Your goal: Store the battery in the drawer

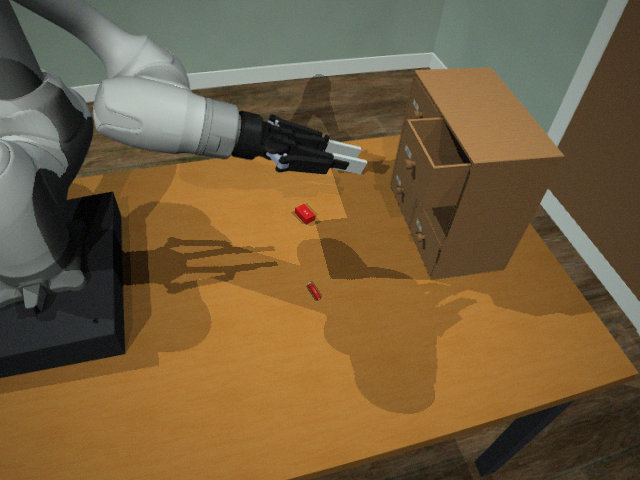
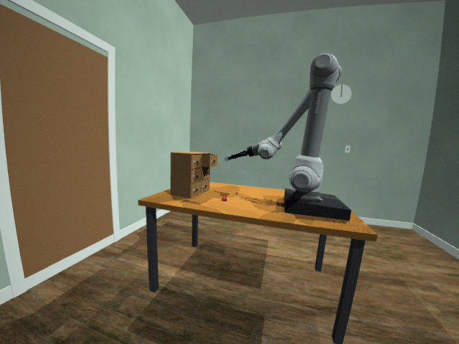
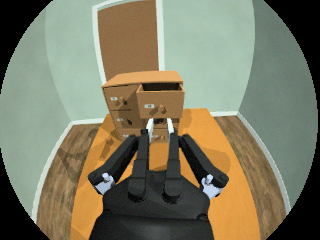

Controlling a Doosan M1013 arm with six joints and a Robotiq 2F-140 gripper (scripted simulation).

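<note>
Right now the AAA battery is 300 mm below my hand, 60 mm to the right of it and 60 mm behind it. Round my hand: red block: 290 mm below, 160 mm to the left, 20 mm behind.
</note>
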